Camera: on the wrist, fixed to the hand. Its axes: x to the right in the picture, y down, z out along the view.
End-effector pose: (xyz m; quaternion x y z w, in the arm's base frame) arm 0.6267 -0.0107 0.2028 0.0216 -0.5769 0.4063 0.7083
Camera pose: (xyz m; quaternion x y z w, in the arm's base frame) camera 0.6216 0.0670 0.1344 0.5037 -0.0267 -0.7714 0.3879
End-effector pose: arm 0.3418 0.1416 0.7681 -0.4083 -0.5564 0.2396 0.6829
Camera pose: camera 0.4037 0.1606 0.6872 0.4886 -0.4360 -0.7348 0.1766
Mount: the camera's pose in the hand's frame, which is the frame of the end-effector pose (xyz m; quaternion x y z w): -0.0143 0.0850 -0.0575 0.1075 0.0165 0.9940 0.0124
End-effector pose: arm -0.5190 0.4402 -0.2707 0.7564 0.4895 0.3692 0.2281
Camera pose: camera -0.5189 0.3908 -0.1796 -0.5143 0.7023 -0.1912 0.4535
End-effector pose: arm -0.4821 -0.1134 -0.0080 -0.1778 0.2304 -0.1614 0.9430
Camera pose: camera -0.5035 -0.0477 -0.0852 0.3308 0.1778 0.9076 0.1874
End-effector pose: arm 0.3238 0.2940 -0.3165 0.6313 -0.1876 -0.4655 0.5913
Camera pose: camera 0.3899 0.3186 -0.2406 -0.1074 -0.6701 0.6125 0.4053
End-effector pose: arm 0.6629 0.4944 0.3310 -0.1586 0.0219 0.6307 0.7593
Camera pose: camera 0.5876 0.4785 0.2617 -0.0910 -0.2383 -0.7576 0.6008
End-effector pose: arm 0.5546 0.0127 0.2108 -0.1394 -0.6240 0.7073 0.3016
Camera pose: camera 0.5772 0.0467 0.1156 0.6012 -0.2118 -0.3733 0.6740
